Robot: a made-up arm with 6 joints. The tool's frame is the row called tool.
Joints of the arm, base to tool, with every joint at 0 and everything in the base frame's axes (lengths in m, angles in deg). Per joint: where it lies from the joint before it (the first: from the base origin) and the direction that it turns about. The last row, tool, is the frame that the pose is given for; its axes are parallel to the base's.
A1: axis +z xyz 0 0 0.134
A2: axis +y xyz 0 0 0
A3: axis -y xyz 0 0 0.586
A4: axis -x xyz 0 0 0
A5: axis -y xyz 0.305 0 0
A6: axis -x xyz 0 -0.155 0
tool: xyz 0 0 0
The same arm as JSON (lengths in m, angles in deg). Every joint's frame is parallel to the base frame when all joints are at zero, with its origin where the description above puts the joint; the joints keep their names.
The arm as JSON. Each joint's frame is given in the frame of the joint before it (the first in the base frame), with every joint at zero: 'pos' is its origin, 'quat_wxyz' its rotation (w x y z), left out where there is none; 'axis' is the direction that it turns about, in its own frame. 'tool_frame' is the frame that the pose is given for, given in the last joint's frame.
{
  "length_unit": "m",
  "angle_unit": "deg",
  "joints": [
    {
      "joint": "A1",
      "pos": [
        0.0,
        0.0,
        0.134
      ],
      "axis": "+z"
    },
    {
      "joint": "A2",
      "pos": [
        0.0,
        0.0,
        0.0
      ],
      "axis": "+y"
    },
    {
      "joint": "A3",
      "pos": [
        0.0,
        0.0,
        0.586
      ],
      "axis": "-y"
    },
    {
      "joint": "A4",
      "pos": [
        0.0,
        0.0,
        0.0
      ],
      "axis": "-x"
    },
    {
      "joint": "A5",
      "pos": [
        0.305,
        0.0,
        0.0
      ],
      "axis": "-y"
    },
    {
      "joint": "A6",
      "pos": [
        0.0,
        -0.155,
        0.0
      ],
      "axis": "-x"
    }
  ],
  "tool_frame": {
    "pos": [
      0.0,
      0.0,
      0.0
    ]
  }
}

